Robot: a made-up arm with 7 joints. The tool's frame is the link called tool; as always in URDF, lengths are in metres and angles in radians.
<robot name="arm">
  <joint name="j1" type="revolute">
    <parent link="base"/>
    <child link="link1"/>
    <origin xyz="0 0 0.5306"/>
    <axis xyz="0 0 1"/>
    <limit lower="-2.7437" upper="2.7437"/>
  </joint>
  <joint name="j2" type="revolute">
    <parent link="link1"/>
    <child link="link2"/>
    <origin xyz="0 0 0" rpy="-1.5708 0 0"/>
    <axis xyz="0 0 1"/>
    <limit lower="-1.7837" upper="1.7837"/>
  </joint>
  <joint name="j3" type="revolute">
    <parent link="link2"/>
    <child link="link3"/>
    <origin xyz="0 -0.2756 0" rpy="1.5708 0 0"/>
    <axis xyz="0 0 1"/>
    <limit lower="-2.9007" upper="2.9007"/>
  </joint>
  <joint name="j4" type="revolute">
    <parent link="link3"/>
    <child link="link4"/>
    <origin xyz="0.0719 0 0" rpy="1.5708 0 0"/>
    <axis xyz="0 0 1"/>
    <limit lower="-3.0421" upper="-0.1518"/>
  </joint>
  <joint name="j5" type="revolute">
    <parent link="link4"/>
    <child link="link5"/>
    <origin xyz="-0.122 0.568 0" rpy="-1.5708 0 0"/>
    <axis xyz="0 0 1"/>
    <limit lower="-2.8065" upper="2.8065"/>
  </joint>
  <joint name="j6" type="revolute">
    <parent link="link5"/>
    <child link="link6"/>
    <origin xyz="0 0 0" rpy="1.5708 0 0"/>
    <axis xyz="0 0 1"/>
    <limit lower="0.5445" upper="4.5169"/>
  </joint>
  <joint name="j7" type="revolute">
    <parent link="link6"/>
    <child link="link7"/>
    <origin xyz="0.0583 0 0" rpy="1.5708 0 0"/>
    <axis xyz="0 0 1"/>
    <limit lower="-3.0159" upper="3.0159"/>
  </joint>
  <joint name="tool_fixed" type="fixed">
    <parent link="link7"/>
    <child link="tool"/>
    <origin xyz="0 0 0"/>
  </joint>
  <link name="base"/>
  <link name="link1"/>
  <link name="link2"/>
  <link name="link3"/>
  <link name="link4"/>
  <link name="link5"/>
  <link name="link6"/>
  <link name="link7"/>
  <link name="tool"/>
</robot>
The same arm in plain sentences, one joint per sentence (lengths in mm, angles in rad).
The arm has seven revolute joints in a row. What follows holds with every joint at zero, and every direction is one of the base frame's. Joint 1 lies 530.6 mm along +z from the base frame's origin and rotates about +z, from -2.7437 to 2.7437 rad. Joint 2 lies at the same point as joint 1 and rotates about +y, from -1.7837 to 1.7837 rad. Joint 3 lies 275.6 mm along +z from joint 2 and rotates about +z, from -2.9007 to 2.9007 rad. Joint 4 lies 71.9 mm along +x from joint 3 and rotates about -y, from -3.0421 to -0.1518 rad. Joint 5 lies 122.0 mm along -x and 568.0 mm along +z from joint 4 and rotates about +z, from -2.8065 to 2.8065 rad. Joint 6 lies at the same point as joint 5 and rotates about -y, from 0.5445 to 4.5169 rad. Joint 7 lies 58.3 mm along +x from joint 6 and rotates about -z, from -3.0159 to 3.0159 rad. The tool frame, which is the frame that the pose is given for, lies at the same point as joint 7; its axes are the base frame's turned by roll -3.1416, pitch 0.0000 and yaw 0.0000 rad (as in URDF: about the fixed x, then y, then z).
